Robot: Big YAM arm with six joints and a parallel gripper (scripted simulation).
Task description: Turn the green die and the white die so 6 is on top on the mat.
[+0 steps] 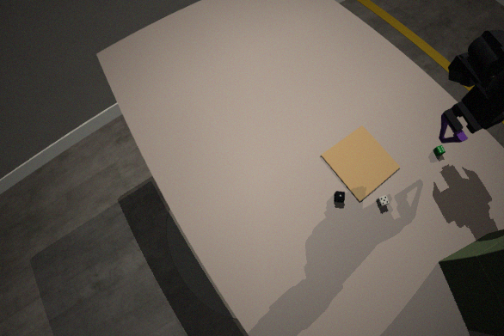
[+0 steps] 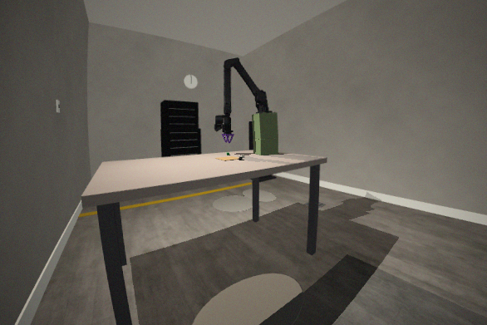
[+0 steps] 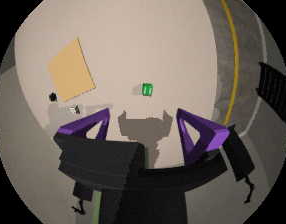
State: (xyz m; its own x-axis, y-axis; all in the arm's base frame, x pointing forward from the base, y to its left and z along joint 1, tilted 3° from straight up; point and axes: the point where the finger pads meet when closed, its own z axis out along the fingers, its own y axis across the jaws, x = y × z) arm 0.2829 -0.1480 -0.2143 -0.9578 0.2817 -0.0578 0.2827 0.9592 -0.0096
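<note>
Now: the green die 100 mm below my hand, 10 mm to the right of it and 10 mm behind it. The rest, counted from my hand: black die (280 mm to the left, 100 mm below, 80 mm ahead); tan mat (180 mm to the left, 110 mm below, 110 mm ahead); white die (210 mm to the left, 100 mm below, 10 mm ahead).
</note>
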